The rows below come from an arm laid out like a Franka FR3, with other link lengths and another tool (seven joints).
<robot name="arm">
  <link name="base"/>
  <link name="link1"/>
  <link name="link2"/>
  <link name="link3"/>
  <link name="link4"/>
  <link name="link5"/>
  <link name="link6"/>
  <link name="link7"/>
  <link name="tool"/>
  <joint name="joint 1" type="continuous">
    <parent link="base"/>
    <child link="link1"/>
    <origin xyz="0 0 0.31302"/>
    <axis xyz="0 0 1"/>
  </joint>
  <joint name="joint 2" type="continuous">
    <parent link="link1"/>
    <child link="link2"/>
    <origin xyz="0 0 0"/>
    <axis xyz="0 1 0"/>
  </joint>
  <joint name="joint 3" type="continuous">
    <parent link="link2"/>
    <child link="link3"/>
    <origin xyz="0 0 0.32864"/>
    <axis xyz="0 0 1"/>
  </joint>
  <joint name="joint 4" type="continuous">
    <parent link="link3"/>
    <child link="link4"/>
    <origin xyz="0.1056 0 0"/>
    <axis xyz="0 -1 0"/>
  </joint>
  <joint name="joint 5" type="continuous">
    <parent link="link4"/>
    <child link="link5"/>
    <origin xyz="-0.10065 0 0.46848"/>
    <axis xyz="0 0 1"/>
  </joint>
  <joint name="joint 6" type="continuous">
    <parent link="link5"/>
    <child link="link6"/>
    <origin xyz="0 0 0"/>
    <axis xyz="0 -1 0"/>
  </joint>
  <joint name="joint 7" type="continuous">
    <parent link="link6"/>
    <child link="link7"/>
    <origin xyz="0.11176 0 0"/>
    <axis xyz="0 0 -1"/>
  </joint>
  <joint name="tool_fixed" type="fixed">
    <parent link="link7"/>
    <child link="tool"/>
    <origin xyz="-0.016 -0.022 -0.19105" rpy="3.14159 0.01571 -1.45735"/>
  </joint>
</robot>
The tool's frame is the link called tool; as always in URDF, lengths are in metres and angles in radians. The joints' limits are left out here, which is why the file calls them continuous.
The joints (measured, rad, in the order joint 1, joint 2, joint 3, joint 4, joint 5, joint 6, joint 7), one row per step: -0.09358 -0.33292 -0.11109 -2.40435 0.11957 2.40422 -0.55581; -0.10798 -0.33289 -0.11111 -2.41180 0.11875 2.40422 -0.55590; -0.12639 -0.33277 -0.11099 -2.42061 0.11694 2.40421 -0.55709; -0.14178 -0.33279 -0.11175 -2.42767 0.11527 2.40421 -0.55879; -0.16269 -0.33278 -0.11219 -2.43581 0.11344 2.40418 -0.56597; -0.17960 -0.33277 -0.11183 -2.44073 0.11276 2.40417 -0.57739; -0.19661 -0.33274 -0.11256 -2.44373 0.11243 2.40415 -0.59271; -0.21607 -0.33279 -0.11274 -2.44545 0.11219 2.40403 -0.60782; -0.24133 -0.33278 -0.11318 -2.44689 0.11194 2.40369 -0.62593; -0.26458 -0.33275 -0.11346 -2.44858 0.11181 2.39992 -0.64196; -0.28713 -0.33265 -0.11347 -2.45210 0.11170 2.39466 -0.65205; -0.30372 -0.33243 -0.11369 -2.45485 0.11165 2.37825 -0.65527; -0.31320 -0.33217 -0.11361 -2.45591 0.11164 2.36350 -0.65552; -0.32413 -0.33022 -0.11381 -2.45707 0.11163 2.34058 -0.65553; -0.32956 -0.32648 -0.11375 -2.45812 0.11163 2.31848 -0.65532; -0.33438 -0.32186 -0.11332 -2.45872 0.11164 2.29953 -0.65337; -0.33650 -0.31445 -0.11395 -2.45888 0.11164 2.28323 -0.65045; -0.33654 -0.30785 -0.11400 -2.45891 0.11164 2.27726 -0.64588
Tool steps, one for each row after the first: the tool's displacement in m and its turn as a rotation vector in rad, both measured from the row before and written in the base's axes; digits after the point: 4 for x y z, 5 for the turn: -0.0042 -0.0081 -0.0046 0.00080 0.00745 -0.01367; -0.0053 -0.0102 -0.0055 -0.00002 0.00899 -0.01596; -0.0047 -0.0089 -0.0043 -0.00005 0.00705 -0.01341; -0.0060 -0.0118 -0.0049 -0.00160 0.00803 -0.01330; -0.0043 -0.0092 -0.0029 -0.00291 0.00462 -0.00520; -0.0040 -0.0100 -0.0018 -0.00391 0.00262 -0.00286; -0.0042 -0.0111 -0.0009 -0.00424 0.00150 -0.00506; -0.0057 -0.0145 -0.0008 -0.00502 0.00154 -0.00821; -0.0061 -0.0128 -0.0015 -0.00277 0.00498 -0.00762; -0.0070 -0.0116 -0.0030 0.00048 0.00811 -0.01205; -0.0071 -0.0074 -0.0043 0.00750 0.01730 -0.01142; -0.0047 -0.0036 -0.0031 0.00710 0.01423 -0.00718; -0.0063 -0.0036 -0.0053 0.01175 0.02298 -0.00805; -0.0047 -0.0006 -0.0060 0.01207 0.02379 -0.00265; -0.0040 -0.0003 -0.0057 0.01105 0.02151 -0.00384; -0.0032 0.0003 -0.0067 0.01105 0.02135 -0.00348; -0.0010 0.0006 -0.0046 0.00586 0.01166 -0.00382
